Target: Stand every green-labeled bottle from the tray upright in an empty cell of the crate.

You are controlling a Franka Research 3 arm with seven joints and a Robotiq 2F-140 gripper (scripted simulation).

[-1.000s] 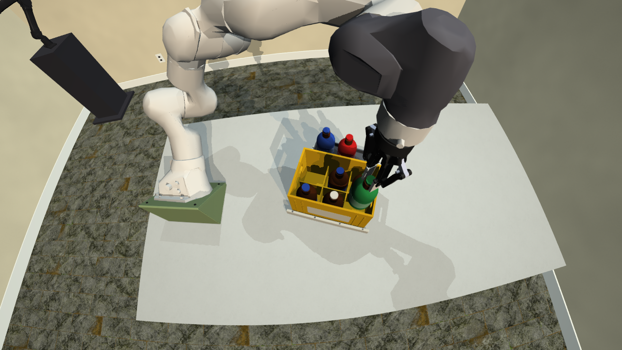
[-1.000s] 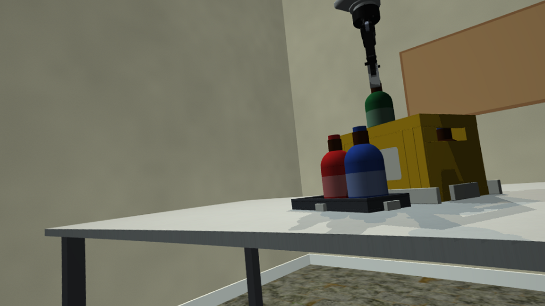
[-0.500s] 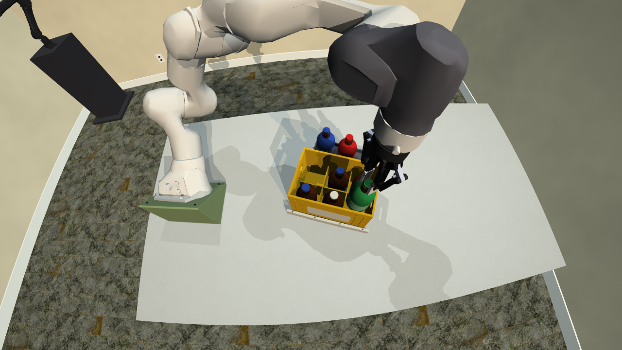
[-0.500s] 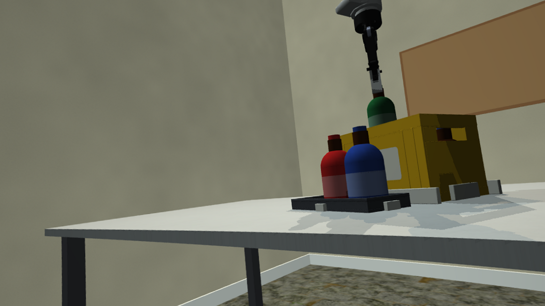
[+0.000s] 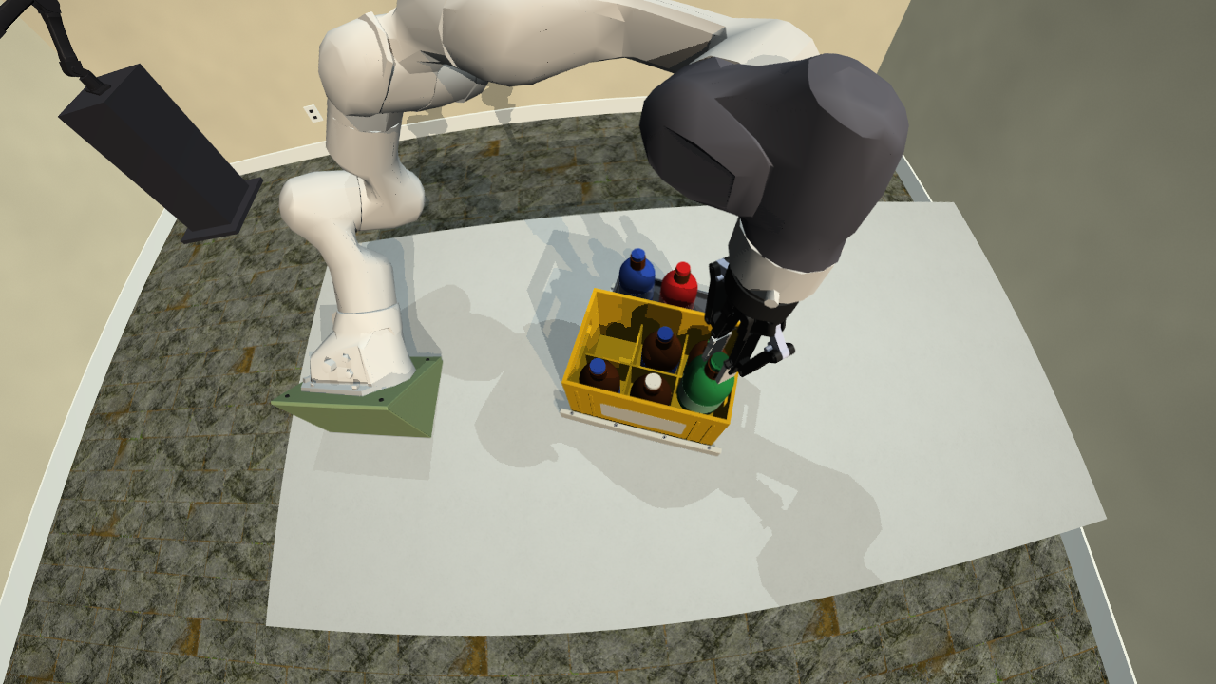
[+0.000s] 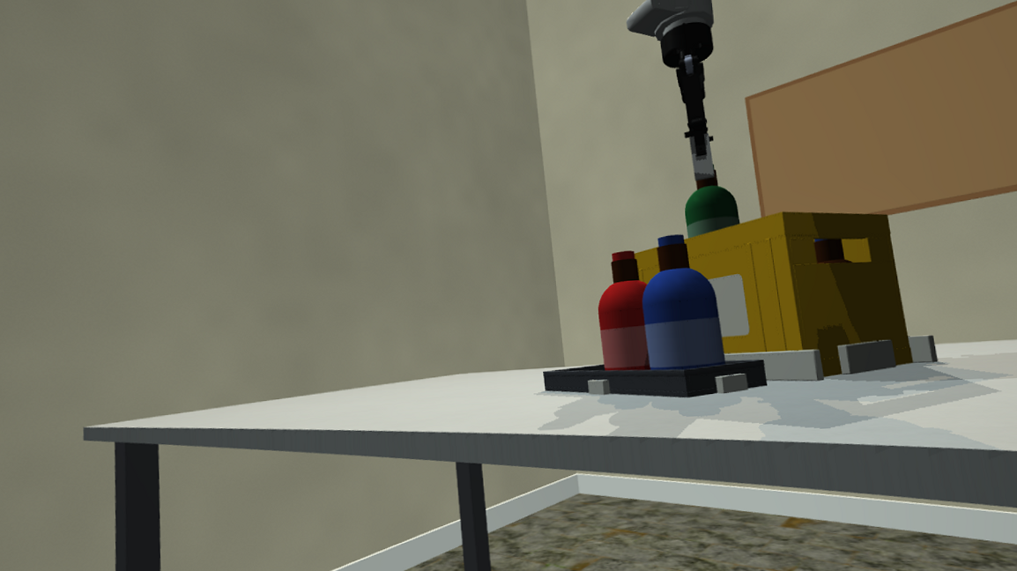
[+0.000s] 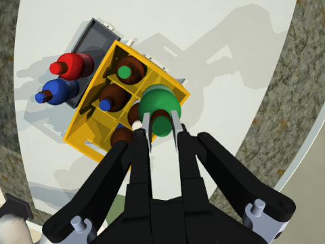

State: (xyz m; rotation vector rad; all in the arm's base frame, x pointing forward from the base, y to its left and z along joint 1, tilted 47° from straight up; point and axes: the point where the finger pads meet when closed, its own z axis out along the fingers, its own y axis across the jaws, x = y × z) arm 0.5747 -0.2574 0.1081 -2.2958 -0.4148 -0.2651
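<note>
The green-labeled bottle lies 9 cm below my hand. From my hand the other things lie so: blue-labeled bottle (8 cm behind, 29 cm to the left, 23 cm below); then red bottle (25 cm to the left, 23 cm below); then dark tray (25 cm to the left, 30 cm below).
</note>
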